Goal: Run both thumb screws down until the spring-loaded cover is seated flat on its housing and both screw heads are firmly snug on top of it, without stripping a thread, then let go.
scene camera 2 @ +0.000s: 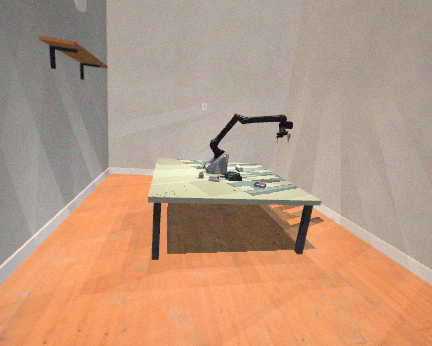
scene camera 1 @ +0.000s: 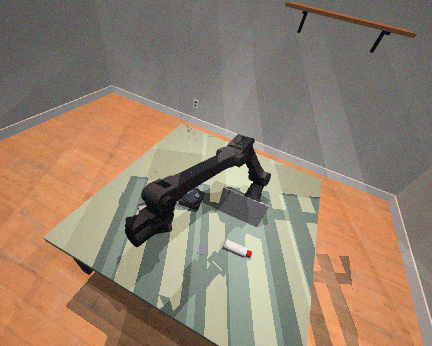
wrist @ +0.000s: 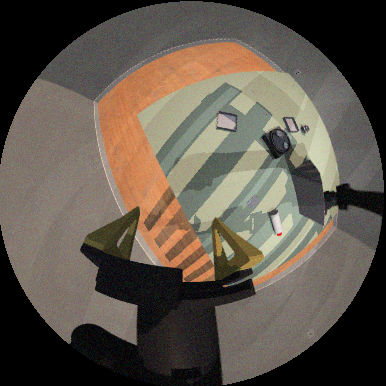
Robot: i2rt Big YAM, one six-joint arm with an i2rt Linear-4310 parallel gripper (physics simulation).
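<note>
The dark housing stands on the table near the arm's base. Its round dark cover carries two small grey screw heads, one and the other side by side on top. How far they are run down, and whether the cover is flat, is too small to tell. My gripper is open and empty, high above the table and well away from the housing. In scene camera 1 its fingers are hidden by the arm.
A white tube with a red cap lies on the table. A grey panel stands by the arm's base. Shallow trays, a small round part and a flat purplish square are around.
</note>
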